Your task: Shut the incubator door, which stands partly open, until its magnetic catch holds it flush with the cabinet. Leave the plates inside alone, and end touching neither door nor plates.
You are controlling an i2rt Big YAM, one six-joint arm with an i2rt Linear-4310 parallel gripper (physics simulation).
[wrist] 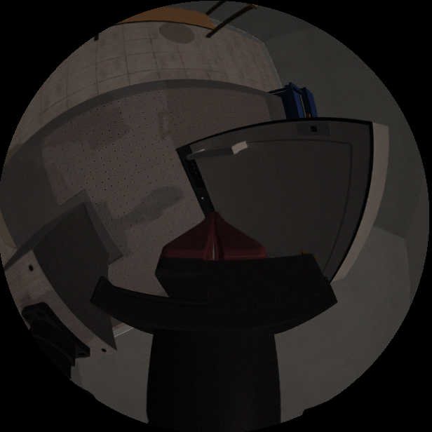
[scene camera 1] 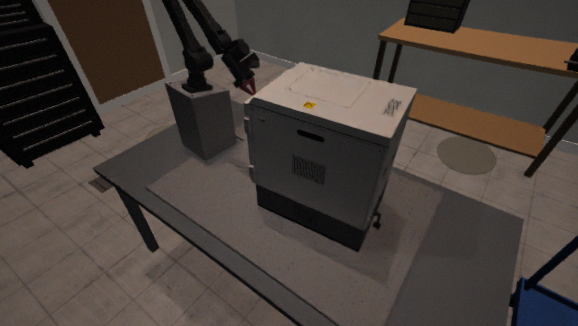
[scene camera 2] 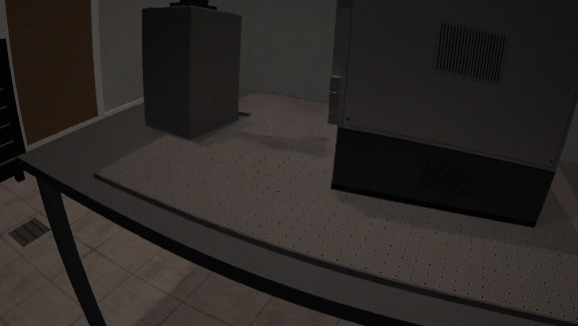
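The white incubator stands on its dark base. Its door faces me in the wrist view and looks flush with the cabinet; no gap shows, but a very thin one cannot be ruled out. The door's handle is near its upper-left corner there. In scene camera 1 the door's face is hidden, and a hinge shows at the cabinet's left edge. The plates do not show. My gripper is shut and empty, its red fingertips in front of the door and seemingly apart from it.
My arm's grey pedestal stands to the left of the incubator in the scene views. The perforated board lies under the incubator. A wooden bench stands behind and a blue cart beyond the table.
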